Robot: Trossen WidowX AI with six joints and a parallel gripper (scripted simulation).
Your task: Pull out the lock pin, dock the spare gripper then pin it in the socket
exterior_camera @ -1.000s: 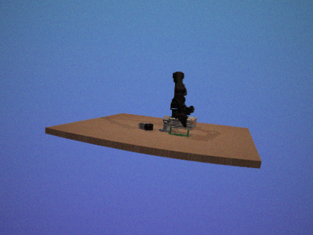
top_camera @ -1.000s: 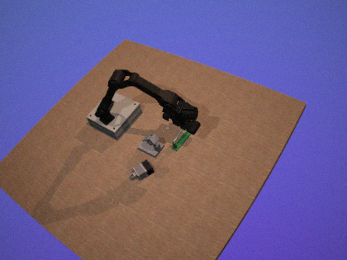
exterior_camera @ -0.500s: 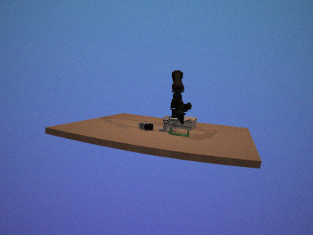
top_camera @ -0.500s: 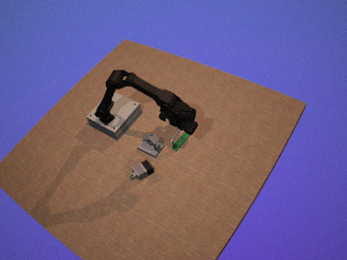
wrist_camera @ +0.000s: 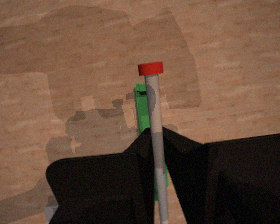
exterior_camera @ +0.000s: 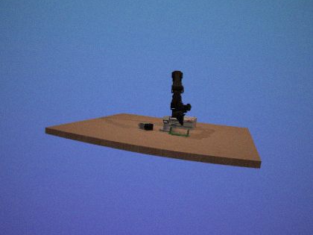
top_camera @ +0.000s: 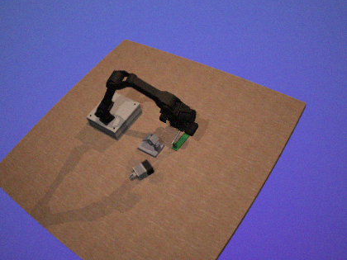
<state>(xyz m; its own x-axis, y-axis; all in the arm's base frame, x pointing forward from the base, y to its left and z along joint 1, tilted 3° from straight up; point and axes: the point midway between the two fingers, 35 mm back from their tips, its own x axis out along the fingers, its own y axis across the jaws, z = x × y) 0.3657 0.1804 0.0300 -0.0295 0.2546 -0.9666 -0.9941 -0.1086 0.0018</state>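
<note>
Right now the green rack is 5 cm below my gripper tip and 2 cm to the right of it. Round my gripper tip: spare gripper (29 cm to the right, 5 cm below, 2 cm behind); grey mount (14 cm to the right, 8 cm behind, 2 cm below).
</note>
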